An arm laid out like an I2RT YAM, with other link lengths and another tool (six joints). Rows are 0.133 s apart.
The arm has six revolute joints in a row. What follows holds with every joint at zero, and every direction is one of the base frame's.
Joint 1 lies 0.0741 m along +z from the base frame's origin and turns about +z.
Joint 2 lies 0.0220 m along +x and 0.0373 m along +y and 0.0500 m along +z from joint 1 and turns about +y.
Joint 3 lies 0.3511 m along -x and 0.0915 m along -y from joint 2 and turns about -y.
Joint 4 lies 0.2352 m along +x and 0.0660 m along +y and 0.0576 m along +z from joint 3 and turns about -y.
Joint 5 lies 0.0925 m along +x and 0.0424 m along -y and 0.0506 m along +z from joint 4 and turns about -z.
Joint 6 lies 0.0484 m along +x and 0.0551 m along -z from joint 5 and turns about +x.
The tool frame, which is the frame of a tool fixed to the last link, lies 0.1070 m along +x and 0.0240 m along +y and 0.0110 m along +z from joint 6; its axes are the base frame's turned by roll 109.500, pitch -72.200 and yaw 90.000 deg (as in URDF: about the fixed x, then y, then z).
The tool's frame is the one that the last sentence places.
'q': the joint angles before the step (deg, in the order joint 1, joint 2, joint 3, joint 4, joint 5, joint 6). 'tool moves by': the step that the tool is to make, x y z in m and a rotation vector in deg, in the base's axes. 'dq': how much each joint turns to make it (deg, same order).
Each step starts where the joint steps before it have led.
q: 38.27 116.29 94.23 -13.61 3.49 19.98
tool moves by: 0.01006 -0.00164 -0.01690 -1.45 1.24 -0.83
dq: -0.58 2.23 1.33 -0.96 0.43 -0.15
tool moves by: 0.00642 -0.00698 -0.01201 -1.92 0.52 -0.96
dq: -0.62 1.03 0.25 -0.74 1.01 -0.74
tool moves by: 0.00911 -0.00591 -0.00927 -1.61 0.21 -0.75
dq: -0.76 1.35 1.08 -0.77 0.73 -0.91
